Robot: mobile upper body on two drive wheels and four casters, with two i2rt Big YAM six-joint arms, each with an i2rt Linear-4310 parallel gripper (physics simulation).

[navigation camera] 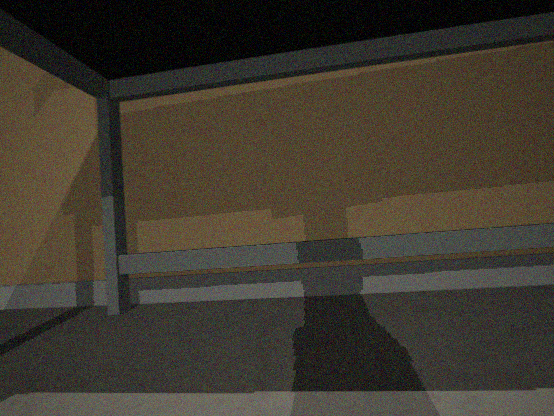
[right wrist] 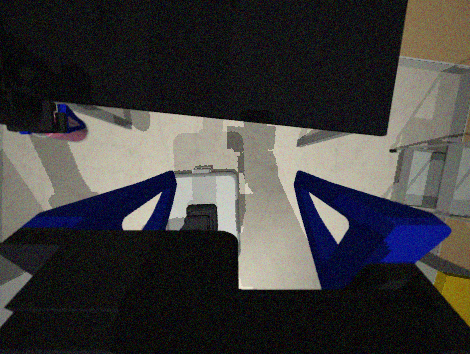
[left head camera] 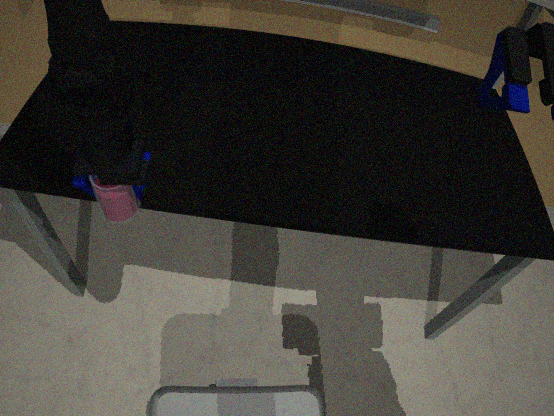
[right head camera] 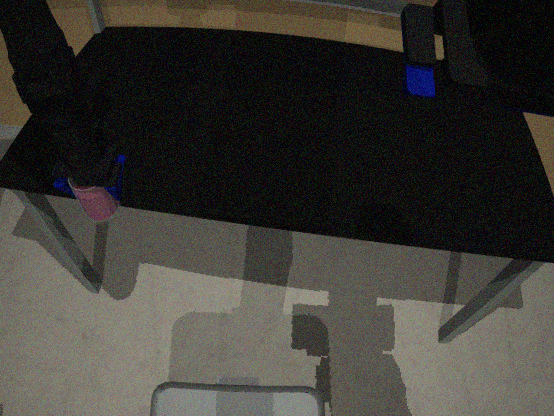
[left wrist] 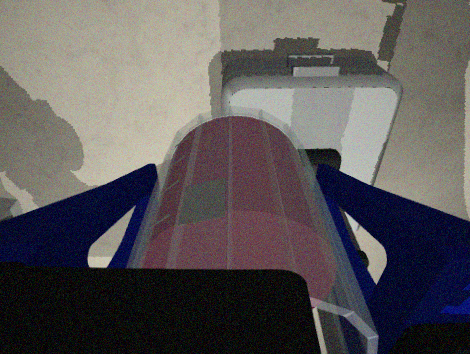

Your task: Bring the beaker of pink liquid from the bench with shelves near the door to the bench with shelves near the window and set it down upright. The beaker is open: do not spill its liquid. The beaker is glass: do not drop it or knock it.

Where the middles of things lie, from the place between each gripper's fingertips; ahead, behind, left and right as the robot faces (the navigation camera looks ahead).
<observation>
I see the glass beaker of pink liquid (left head camera: 118,204) 45 cm to the left of my right hand, 32 cm below it and 13 cm ahead of it.
Now: the glass beaker of pink liquid 30 mm above my left hand and 10 mm behind it.
</observation>
